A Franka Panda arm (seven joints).
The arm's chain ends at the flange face. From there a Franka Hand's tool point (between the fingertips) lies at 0.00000 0.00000 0.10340 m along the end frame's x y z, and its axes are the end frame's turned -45 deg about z.
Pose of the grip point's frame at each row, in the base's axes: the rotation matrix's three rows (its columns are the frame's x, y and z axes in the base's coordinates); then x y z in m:
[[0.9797 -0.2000 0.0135], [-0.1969 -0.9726 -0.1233], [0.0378 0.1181 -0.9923]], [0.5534 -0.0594 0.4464]
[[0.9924 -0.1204 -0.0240], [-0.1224 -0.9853 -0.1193], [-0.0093 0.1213 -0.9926]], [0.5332 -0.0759 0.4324]
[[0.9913 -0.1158 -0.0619], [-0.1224 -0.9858 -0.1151], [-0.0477 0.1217 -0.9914]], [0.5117 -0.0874 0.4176]
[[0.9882 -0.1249 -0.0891], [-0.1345 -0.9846 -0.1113], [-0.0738 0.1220 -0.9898]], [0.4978 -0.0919 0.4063]
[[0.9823 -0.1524 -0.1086], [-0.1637 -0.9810 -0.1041], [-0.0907 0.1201 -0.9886]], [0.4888 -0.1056 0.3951]
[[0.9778 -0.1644 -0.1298], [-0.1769 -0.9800 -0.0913], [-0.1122 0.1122 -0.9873]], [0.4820 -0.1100 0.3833]
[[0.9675 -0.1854 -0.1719], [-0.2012 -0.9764 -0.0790], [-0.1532 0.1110 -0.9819]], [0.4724 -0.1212 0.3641]
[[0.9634 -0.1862 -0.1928], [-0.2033 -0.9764 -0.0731], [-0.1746 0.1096 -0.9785]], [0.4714 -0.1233 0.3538]
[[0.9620 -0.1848 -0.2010], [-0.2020 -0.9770 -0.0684], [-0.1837 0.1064 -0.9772]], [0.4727 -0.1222 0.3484]
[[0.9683 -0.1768 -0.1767], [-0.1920 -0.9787 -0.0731], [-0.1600 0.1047 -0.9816]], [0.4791 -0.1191 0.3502]
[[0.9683 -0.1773 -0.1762], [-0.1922 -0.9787 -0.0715], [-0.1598 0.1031 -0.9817]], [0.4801 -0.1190 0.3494]
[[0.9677 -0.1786 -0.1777], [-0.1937 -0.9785 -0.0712], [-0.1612 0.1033 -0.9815]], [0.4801 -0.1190 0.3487]
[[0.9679 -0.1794 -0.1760], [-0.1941 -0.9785 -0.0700], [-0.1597 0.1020 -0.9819]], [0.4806 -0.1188 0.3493]
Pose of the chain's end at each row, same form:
[[0.5513 -0.8342 0.0135], [-0.8270 -0.5485 -0.1233], [0.1102 0.0568 -0.9923]], [0.5520 -0.0467 0.5490]
[[0.6166 -0.7869 -0.0240], [-0.7833 -0.6102 -0.1193], [0.0792 0.0923 -0.9926]], [0.5357 -0.0636 0.5350]
[[0.6191 -0.7828 -0.0619], [-0.7836 -0.6105 -0.1151], [0.0523 0.1198 -0.9914]], [0.5181 -0.0755 0.5201]
[[0.6104 -0.7871 -0.0891], [-0.7913 -0.6011 -0.1113], [0.0341 0.1385 -0.9898]], [0.5070 -0.0804 0.5086]
[[0.5868 -0.8024 -0.1086], [-0.8094 -0.5779 -0.1041], [0.0208 0.1491 -0.9886]], [0.5000 -0.0948 0.4973]
[[0.5752 -0.8077 -0.1298], [-0.8181 -0.5679 -0.0913], [0.0000 0.1587 -0.9873]], [0.4954 -0.1006 0.4854]
[[0.5530 -0.8152 -0.1719], [-0.8327 -0.5481 -0.0790], [-0.0298 0.1868 -0.9819]], [0.4902 -0.1130 0.4656]
[[0.5496 -0.8129 -0.1928], [-0.8342 -0.5467 -0.0731], [-0.0460 0.2010 -0.9785]], [0.4913 -0.1157 0.4550]
[[0.5496 -0.8109 -0.2010], [-0.8337 -0.5480 -0.0684], [-0.0547 0.2051 -0.9772]], [0.4935 -0.1151 0.4494]
[[0.5597 -0.8097 -0.1767], [-0.8278 -0.5563 -0.0731], [-0.0391 0.1872 -0.9816]], [0.4974 -0.1115 0.4517]
[[0.5593 -0.8101 -0.1762], [-0.8280 -0.5561 -0.0715], [-0.0401 0.1859 -0.9817]], [0.4983 -0.1116 0.4509]
[[0.5580 -0.8106 -0.1777], [-0.8289 -0.5549 -0.0712], [-0.0409 0.1870 -0.9815]], [0.4985 -0.1116 0.4502]
[[0.5576 -0.8113 -0.1760], [-0.8292 -0.5547 -0.0700], [-0.0408 0.1850 -0.9819]], [0.4988 -0.1116 0.4508]

